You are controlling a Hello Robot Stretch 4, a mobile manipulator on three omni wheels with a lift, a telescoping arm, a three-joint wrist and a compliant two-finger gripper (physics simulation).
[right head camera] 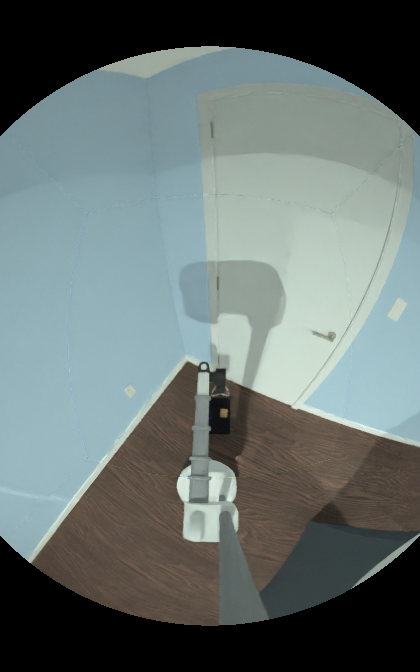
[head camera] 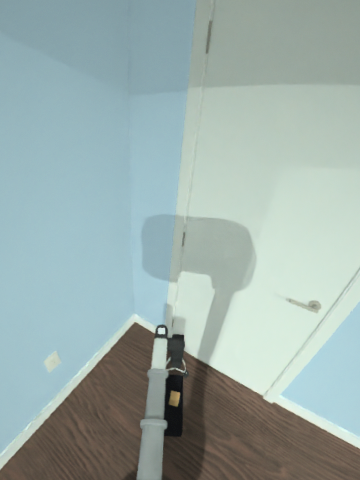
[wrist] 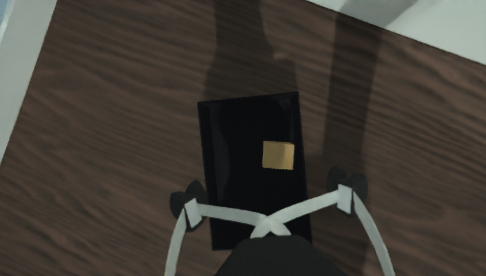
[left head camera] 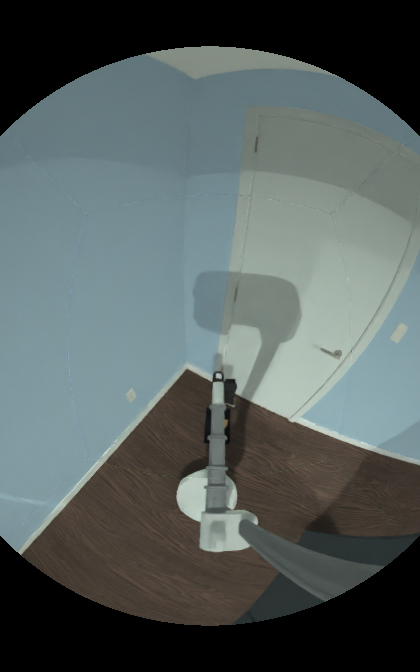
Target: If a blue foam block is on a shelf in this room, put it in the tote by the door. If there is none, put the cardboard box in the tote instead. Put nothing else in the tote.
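Frame: origin at the robot's base, x right, y ahead, z up, level; metres.
Seen in the pictures: gripper, fingertip midpoint: [head camera: 173, 375] [wrist: 265, 189].
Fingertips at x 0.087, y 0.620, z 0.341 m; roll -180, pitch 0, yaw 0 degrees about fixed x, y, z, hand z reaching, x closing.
Pixels of each thing's middle, then the offset from my fingertips to it.
- black tote at the middle of its body: [wrist: 254, 168] [head camera: 166, 402] dx -0.019, dy -0.027, dz -0.318 m
- small tan cardboard box at the middle of its body: [wrist: 276, 154] [head camera: 174, 398] dx +0.032, dy -0.001, dz -0.320 m
The black tote [head camera: 173, 425] [left head camera: 207, 431] [right head camera: 220, 428] [wrist: 203, 145] stands on the wood floor near the door. A small tan cardboard box [head camera: 174, 398] [left head camera: 226, 423] [right head camera: 224, 413] [wrist: 278, 155] lies inside it, close to its right wall in the wrist view. My gripper [head camera: 176, 369] [right head camera: 220, 391] [wrist: 265, 189] is open and empty above the tote; its fingertips are spread wide, apart from the box. The arm hides part of the tote in the left head view. No blue foam block or shelf shows in these views.
The white door [head camera: 250, 150] [left head camera: 295, 230] [right head camera: 300, 210] is beyond the tote, with a blue wall [head camera: 65, 200] on the left meeting it near a corner. A dark grey surface [left head camera: 365, 547] [right head camera: 325, 560] lies at the lower right of the side head views.
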